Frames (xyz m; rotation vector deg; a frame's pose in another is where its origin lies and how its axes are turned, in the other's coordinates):
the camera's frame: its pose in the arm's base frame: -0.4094 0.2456 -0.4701 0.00 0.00 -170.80
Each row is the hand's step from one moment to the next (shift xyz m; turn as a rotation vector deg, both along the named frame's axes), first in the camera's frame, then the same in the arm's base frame.
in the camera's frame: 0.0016 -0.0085 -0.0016 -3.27 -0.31 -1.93
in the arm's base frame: -0.0029 0.0081 -0.0016 3.18 0.83 -1.93
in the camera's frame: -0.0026 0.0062 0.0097 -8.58 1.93 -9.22
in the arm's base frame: 0.0036 -0.0057 0.0097 8.78 -0.53 -9.22
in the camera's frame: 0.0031 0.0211 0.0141 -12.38 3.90 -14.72
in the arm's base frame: 0.0003 -0.0213 0.0141 12.84 -1.87 -14.72
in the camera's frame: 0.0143 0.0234 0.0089 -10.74 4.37 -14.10
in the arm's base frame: -0.0104 -0.0254 0.0089 11.30 -2.60 -14.10
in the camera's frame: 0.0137 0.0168 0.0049 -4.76 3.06 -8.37
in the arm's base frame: -0.0108 -0.0188 0.0049 5.19 -2.26 -8.37
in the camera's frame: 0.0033 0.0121 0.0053 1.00 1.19 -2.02
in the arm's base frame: -0.0013 -0.0125 0.0053 -0.80 -1.33 -2.02
